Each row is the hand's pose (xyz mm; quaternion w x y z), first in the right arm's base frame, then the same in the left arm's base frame.
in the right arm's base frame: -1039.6 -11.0 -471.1 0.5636 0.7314 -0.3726 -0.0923
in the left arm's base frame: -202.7 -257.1 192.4 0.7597 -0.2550 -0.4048 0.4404
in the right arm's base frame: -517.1 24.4 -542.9 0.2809 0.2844 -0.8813 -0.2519
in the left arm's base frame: 272.4 -125.0 382.5 0.1220 -0.1557 -0.6262 0.7542
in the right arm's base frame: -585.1 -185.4 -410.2 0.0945 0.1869 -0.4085 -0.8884
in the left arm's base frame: 105.0 70.4 389.1 0.0375 0.1674 -0.9807 0.0941
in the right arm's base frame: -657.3 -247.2 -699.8 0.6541 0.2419 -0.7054 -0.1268
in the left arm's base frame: 23.6 -112.3 619.1 0.2670 -0.5245 -0.5394 0.6022
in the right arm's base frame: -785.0 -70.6 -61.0 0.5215 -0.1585 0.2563 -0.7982
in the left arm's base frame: -26.9 153.9 0.9 0.0452 -0.3124 -0.7445 -0.5883
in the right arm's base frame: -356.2 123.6 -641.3 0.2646 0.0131 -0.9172 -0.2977
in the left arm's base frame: 465.1 -191.3 444.8 0.1402 0.2279 0.6563 -0.7054
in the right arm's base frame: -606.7 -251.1 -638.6 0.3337 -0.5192 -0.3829 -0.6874
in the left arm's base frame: 63.3 -49.2 591.3 0.4936 0.3436 0.7975 0.0477
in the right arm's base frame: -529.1 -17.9 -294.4 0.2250 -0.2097 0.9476 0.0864
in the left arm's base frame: 231.2 63.5 219.9 0.1275 -0.2286 0.3717 -0.8907
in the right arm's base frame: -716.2 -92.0 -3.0 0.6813 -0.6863 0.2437 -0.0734
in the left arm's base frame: 20.2 233.0 -8.5 0.3245 0.8197 0.0965 0.4621
